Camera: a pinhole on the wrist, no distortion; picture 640 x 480 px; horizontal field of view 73.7 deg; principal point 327.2 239.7 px. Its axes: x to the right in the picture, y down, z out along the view. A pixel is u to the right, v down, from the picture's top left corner.
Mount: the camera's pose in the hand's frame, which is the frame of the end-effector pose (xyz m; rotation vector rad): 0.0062 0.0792 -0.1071 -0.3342 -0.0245 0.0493
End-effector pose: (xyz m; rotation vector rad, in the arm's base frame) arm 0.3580 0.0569 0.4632 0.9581 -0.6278 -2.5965
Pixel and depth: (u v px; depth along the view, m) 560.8 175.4 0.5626
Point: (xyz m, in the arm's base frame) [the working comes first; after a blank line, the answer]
In the camera's frame: 0.3078 -0.0847 0.5626

-0.1414 -0.1053 0.7129
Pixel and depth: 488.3 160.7 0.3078
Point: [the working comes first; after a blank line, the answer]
In the camera's frame: 0.1161 -0.0569 0.3078

0.1542 -0.0447 0.6063
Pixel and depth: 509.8 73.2 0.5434
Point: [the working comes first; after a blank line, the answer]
In the camera's frame: 0.2324 -0.2119 0.5434

-0.1226 0.0421 0.7007
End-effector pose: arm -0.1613 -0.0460 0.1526 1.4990 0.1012 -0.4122
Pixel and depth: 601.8 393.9 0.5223
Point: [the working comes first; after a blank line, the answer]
In the camera's frame: 0.3359 0.1886 0.5223

0.2159 -0.4252 0.5008
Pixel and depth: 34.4 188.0 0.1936
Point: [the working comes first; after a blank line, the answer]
In the camera's frame: -0.1328 -0.0234 0.1936

-0.2613 -0.0970 0.3081
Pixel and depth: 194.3 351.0 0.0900
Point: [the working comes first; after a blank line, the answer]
In the camera's frame: -0.0280 0.0235 0.0900

-0.1373 -0.0090 0.2805
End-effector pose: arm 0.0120 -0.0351 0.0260 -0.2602 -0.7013 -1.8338
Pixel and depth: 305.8 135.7 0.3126
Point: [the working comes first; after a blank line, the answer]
In the camera's frame: -0.0157 -0.0761 0.3126

0.0846 0.0765 0.2252
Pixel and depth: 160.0 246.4 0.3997
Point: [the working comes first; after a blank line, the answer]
In the camera's frame: -0.1565 0.0063 0.3997

0.2219 0.2005 0.2282
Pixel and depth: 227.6 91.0 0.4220
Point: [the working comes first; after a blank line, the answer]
In the camera's frame: -0.0984 -0.1470 0.4220

0.0640 0.2221 0.2724
